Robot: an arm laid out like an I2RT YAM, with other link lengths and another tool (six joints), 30 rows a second.
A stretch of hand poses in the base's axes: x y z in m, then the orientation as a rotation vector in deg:
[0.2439, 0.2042, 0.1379, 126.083, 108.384, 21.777]
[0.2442, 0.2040, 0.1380, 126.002, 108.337, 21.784]
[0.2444, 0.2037, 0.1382, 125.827, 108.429, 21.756]
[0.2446, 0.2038, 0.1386, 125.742, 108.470, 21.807]
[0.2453, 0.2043, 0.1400, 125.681, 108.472, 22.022]
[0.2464, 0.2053, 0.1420, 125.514, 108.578, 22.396]
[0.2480, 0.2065, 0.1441, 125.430, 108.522, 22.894]
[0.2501, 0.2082, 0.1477, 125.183, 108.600, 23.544]
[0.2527, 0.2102, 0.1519, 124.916, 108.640, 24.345]
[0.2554, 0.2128, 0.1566, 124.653, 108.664, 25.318]
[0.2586, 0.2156, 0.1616, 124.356, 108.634, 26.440]
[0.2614, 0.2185, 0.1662, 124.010, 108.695, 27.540]
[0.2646, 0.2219, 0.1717, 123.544, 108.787, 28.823]
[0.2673, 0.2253, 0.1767, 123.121, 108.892, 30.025]
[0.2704, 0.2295, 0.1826, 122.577, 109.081, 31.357]
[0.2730, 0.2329, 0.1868, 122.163, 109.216, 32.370]
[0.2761, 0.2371, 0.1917, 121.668, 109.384, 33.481]
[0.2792, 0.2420, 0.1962, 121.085, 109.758, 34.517]
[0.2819, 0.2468, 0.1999, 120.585, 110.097, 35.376]
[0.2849, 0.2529, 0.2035, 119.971, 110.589, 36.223]
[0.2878, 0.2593, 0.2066, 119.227, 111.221, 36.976]
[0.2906, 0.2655, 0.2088, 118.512, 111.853, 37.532]
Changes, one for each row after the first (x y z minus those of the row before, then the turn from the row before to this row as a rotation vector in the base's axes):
[0.0003, -0.0002, 0.0001, -0.062, -0.068, 0.001]
[0.0002, -0.0003, 0.0002, -0.086, -0.040, 0.112]
[0.0002, 0.0001, 0.0004, -0.009, -0.049, 0.058]
[0.0007, 0.0005, 0.0014, 0.078, -0.124, 0.042]
[0.0011, 0.0010, 0.0020, 0.137, -0.201, 0.154]
[0.0016, 0.0012, 0.0021, 0.195, -0.283, 0.041]
[0.0021, 0.0017, 0.0036, 0.229, -0.373, 0.191]
[0.0026, 0.0020, 0.0042, 0.287, -0.463, 0.190]
[0.0027, 0.0026, 0.0047, 0.380, -0.537, 0.196]
[0.0032, 0.0028, 0.0050, 0.428, -0.639, 0.191]
[0.0028, 0.0029, 0.0046, 0.424, -0.610, 0.260]
[0.0032, 0.0034, 0.0055, 0.472, -0.731, 0.338]
[0.0027, 0.0034, 0.0050, 0.463, -0.662, 0.326]
[0.0031, 0.0042, 0.0059, 0.501, -0.736, 0.431]
[0.0026, 0.0034, 0.0042, 0.384, -0.559, 0.324]
[0.0031, 0.0042, 0.0049, 0.410, -0.622, 0.382]
[0.0031, 0.0049, 0.0045, 0.386, -0.542, 0.529]
[0.0027, 0.0048, 0.0037, 0.324, -0.441, 0.463]
[0.0030, 0.0061, 0.0036, 0.303, -0.425, 0.592]
[0.0029, 0.0064, 0.0031, 0.222, -0.395, 0.708]
[0.0028, 0.0062, 0.0022, 0.126, -0.304, 0.677]

